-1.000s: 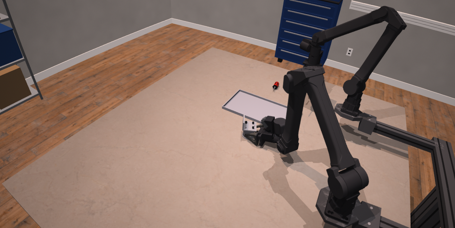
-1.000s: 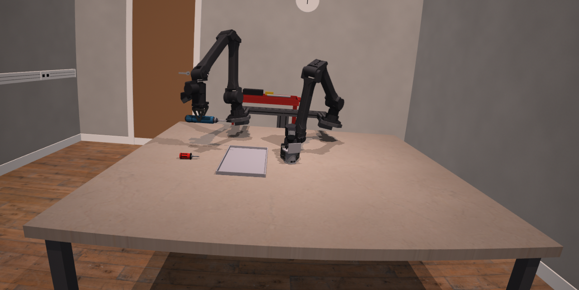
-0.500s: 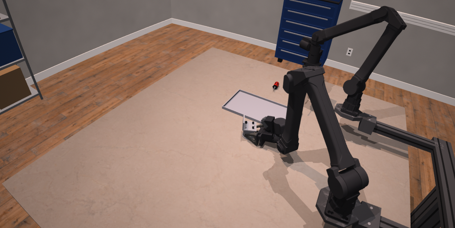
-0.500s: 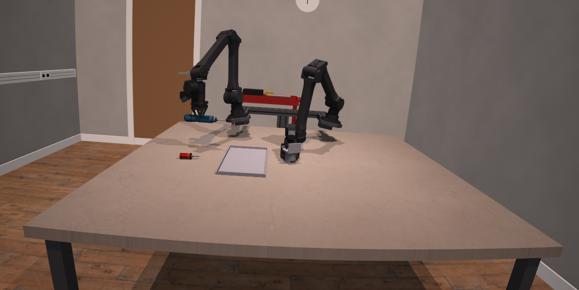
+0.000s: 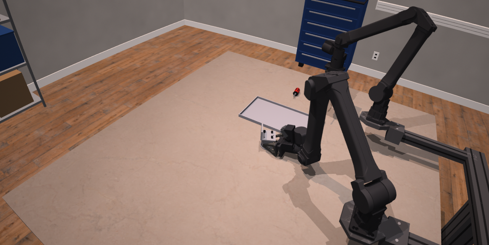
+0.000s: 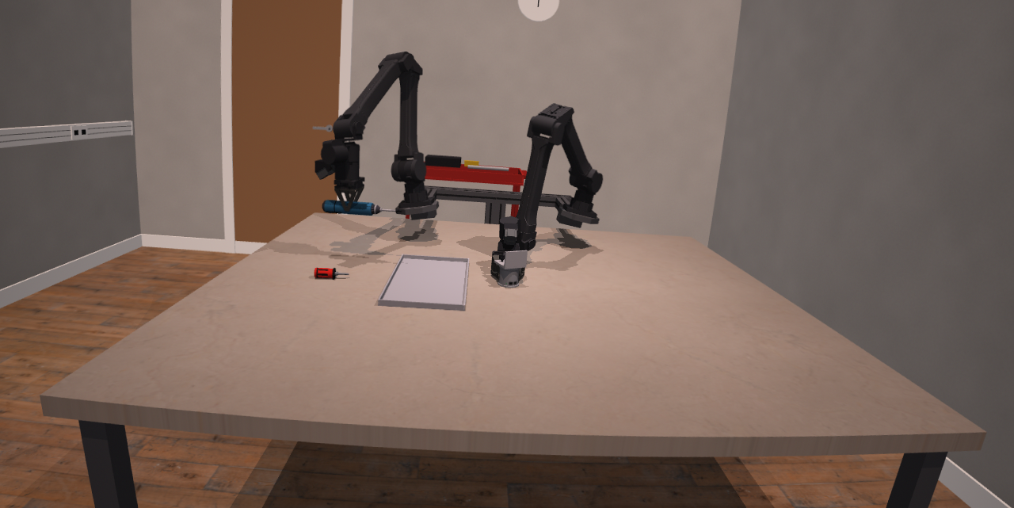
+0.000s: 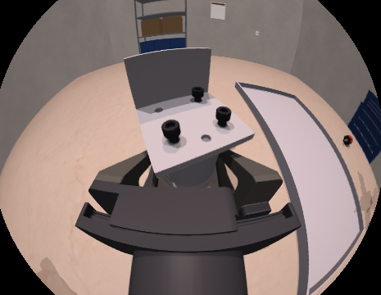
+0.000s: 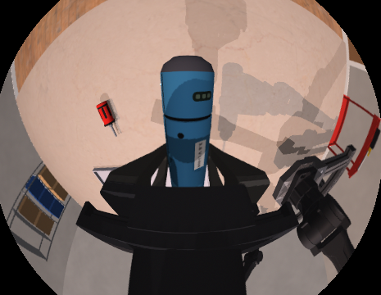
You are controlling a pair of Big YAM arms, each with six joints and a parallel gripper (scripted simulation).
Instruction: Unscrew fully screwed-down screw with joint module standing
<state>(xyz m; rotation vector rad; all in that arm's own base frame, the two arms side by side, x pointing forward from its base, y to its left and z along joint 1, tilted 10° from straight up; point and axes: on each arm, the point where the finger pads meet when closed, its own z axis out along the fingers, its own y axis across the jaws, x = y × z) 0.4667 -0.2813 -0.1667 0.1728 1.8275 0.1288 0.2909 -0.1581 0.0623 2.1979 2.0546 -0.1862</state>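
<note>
Now: left hand 1 cm below the joint module. The rest, counted from my left hand: flat grey tray 23 cm to the right, 2 cm below; red-handled screwdriver 51 cm to the right, 1 cm below; grey l-shaped bracket 5 cm above.
</note>
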